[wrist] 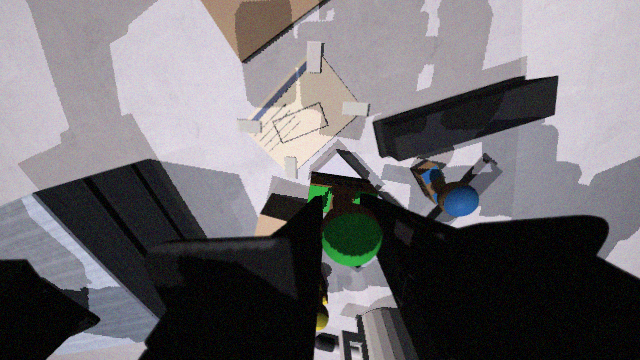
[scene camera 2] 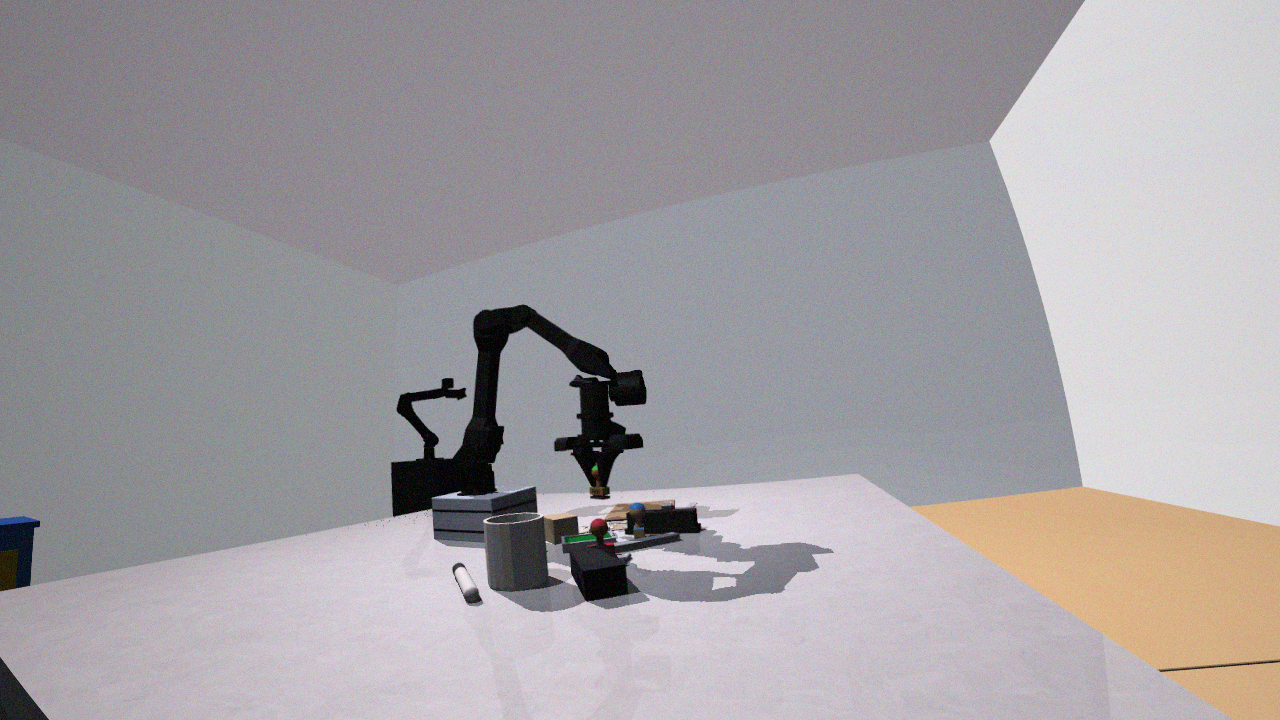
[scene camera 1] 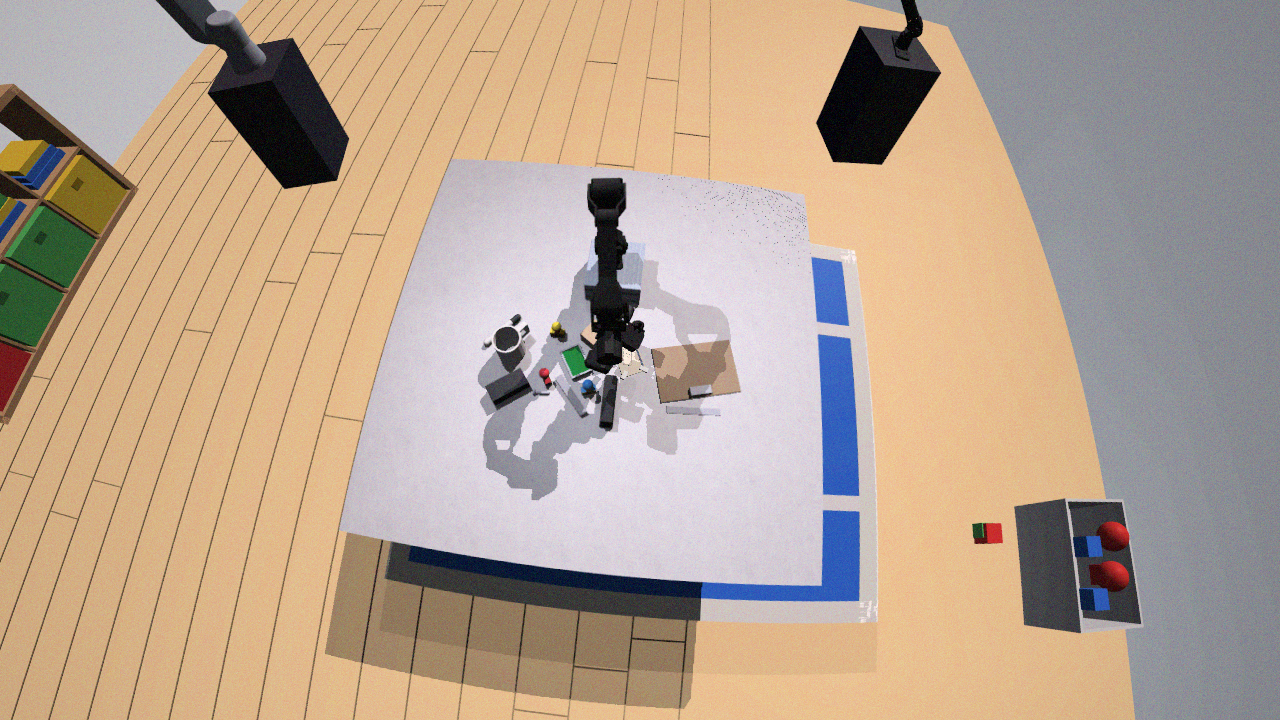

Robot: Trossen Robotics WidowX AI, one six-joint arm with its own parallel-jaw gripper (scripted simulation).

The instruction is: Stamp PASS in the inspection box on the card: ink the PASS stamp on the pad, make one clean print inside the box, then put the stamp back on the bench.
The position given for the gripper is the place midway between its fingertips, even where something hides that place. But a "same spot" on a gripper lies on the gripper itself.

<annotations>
The gripper shows in the wrist view, in scene camera 2 and in scene camera 1 (610,348). A long black bar shows in the wrist view, in scene camera 2 (661,521) and in scene camera 1. One and the same spot on the long black bar: (wrist: 513,102) is (scene camera 1: 609,409). The same spot on the gripper: (scene camera 2: 586,457) is (wrist: 312,325).
</annotations>
